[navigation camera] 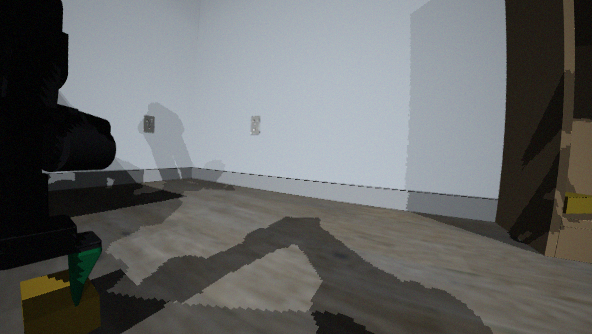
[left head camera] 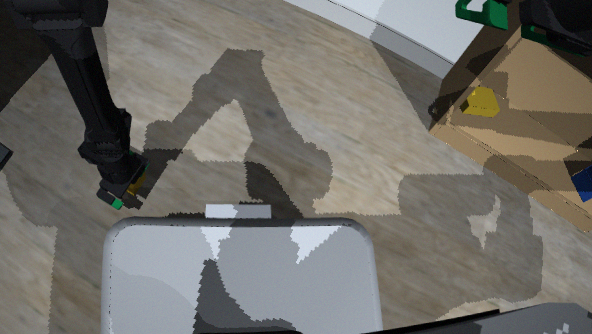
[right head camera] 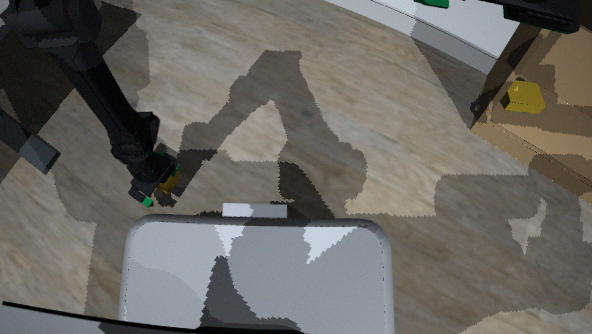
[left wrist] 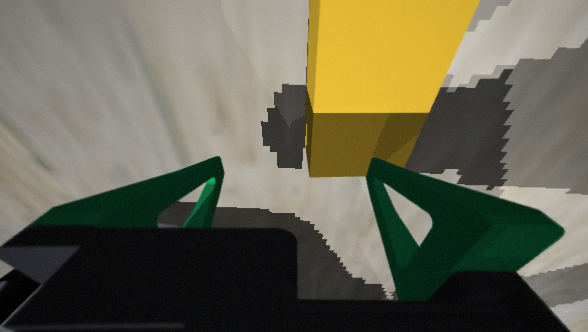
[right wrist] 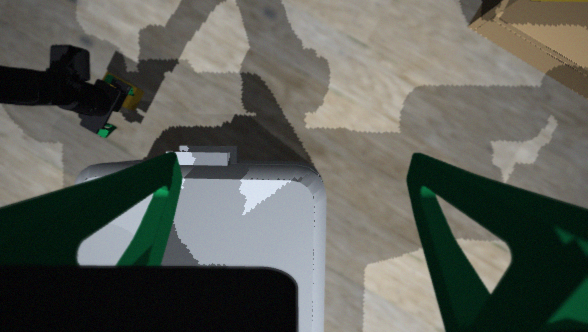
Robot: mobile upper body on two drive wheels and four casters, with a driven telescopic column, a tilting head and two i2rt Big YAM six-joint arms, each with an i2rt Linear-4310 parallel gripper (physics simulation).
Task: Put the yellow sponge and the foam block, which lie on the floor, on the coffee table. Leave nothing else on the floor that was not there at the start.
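Frame: origin at the left arm's base, x right, y ahead, z up, level; millimetres.
Seen in the pictures: left gripper, fingertip midpoint: (navigation camera: 10,330) (left head camera: 128,191) (right head camera: 161,190) (left wrist: 294,164) (right wrist: 123,110); right gripper, fingertip midpoint: (left head camera: 491,21) (right head camera: 462,3) (right wrist: 294,165).
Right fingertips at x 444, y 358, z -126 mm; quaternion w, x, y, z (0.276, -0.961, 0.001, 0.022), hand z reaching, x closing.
Pixels of each thing's top centre, then the offset from my right fingertips to it. "*": a spot on its surface instead.
- yellow sponge, middle of its top: (left wrist: 371,112) (navigation camera: 56,285) (left head camera: 123,171) (right head camera: 157,170) (right wrist: 114,89) dx -501, dy +145, dz -688 mm
- blue block, surface spot: (left head camera: 584,184) * dx +985, dy +67, dz -598 mm
The yellow sponge (left head camera: 136,185) (right head camera: 169,184) (left wrist: 380,60) (right wrist: 132,99) (navigation camera: 60,312) lies on the floor at the left, partly hidden by my left arm in the head views. My left gripper (left head camera: 130,186) (right head camera: 161,185) (left wrist: 294,164) (right wrist: 123,110) is open, low over the floor at the sponge. In the left wrist view the sponge's near end is just beyond the fingertips, towards the finger at the right of the picture. My right gripper (left head camera: 510,25) (right wrist: 294,165) is open and empty, held high. I cannot make out a separate foam block or the coffee table.
A wooden shelf unit (left head camera: 495,162) (right head camera: 525,153) (navigation camera: 530,100) stands at the right with a yellow block (left head camera: 481,104) (right head camera: 525,97) and a blue block (left head camera: 584,184) inside. A grey bar (right head camera: 37,150) reaches in at the left edge. My pale base (left head camera: 160,250) is at the bottom; a wall (navigation camera: 325,100) stands behind.
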